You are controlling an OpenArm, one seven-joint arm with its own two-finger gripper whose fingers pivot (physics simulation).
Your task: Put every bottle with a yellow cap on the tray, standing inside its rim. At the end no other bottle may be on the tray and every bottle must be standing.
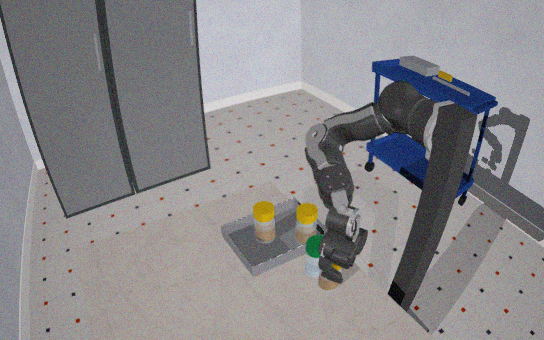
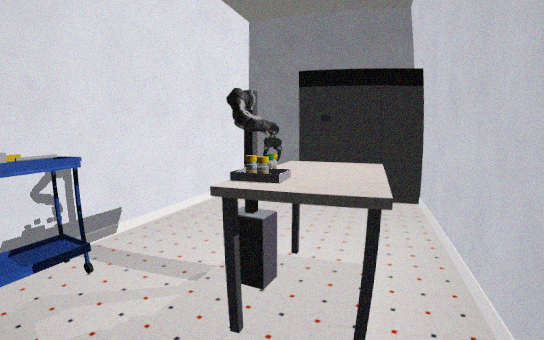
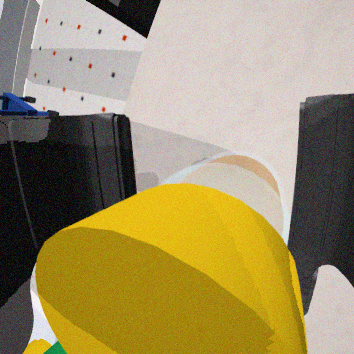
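Note:
Two yellow-capped bottles, one at the left (image 1: pixel 264 212) (image 2: pixel 251 158) and one at the right (image 1: pixel 307 214) (image 2: pixel 263 161), stand inside the grey tray (image 1: pixel 254 269) (image 2: pixel 255 177). A green-capped bottle (image 1: pixel 314 247) (image 2: pixel 271 158) (image 3: pixel 56 348) stands outside the tray, beside its near right side. A third yellow-capped bottle (image 1: pixel 328 283) (image 3: pixel 190 240) stands on the table beside the green one, partly hidden by the fingers. My gripper (image 1: pixel 335 273) (image 2: pixel 272 154) (image 3: pixel 206 198) is low around this bottle, one finger on each side, shut on it. The exact contact is hidden by the cap.
The wooden table (image 1: pixel 150 285) (image 2: pixel 340 175) carries the tray and bottles. The green-capped bottle is close beside the gripper. The arm's dark post (image 1: pixel 435 210) stands at the right. A blue cart (image 1: pixel 382 75) (image 2: pixel 50 164) and a grey cabinet (image 1: pixel 155 100) (image 2: pixel 360 130) stand away from the table.

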